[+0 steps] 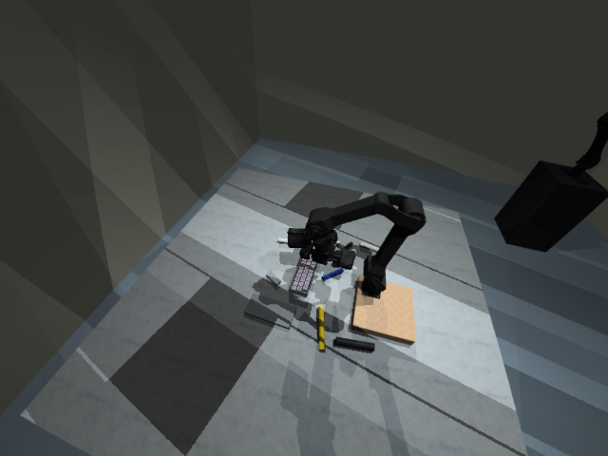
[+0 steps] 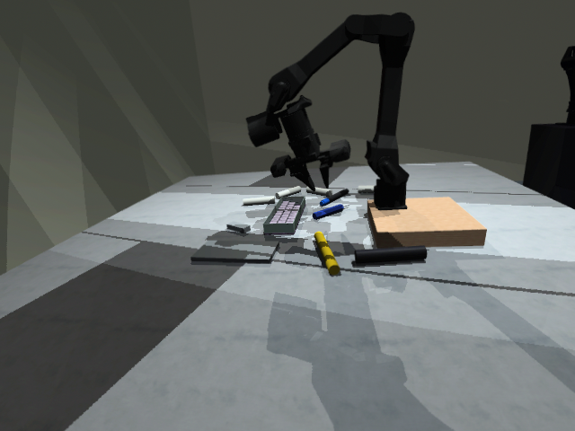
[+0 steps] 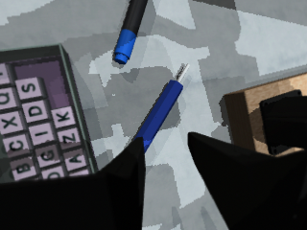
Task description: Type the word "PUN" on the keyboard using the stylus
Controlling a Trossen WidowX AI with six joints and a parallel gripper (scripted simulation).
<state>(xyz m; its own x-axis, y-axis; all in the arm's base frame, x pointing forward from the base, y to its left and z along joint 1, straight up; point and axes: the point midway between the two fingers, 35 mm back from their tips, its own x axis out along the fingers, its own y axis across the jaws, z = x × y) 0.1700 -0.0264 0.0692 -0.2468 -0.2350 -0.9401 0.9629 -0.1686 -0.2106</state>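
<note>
Right now my gripper tip is 60 mm above the blue stylus, 40 mm past it and 30 mm to the left of it. From my gripper tip the other things lie so: yellow cylinder (210 mm to the left, 60 mm below, 10 mm behind); blue-capped pen (110 mm to the right, 60 mm below, 20 mm behind); stylus tip (60 mm below, 60 mm behind, 50 mm to the right).
</note>
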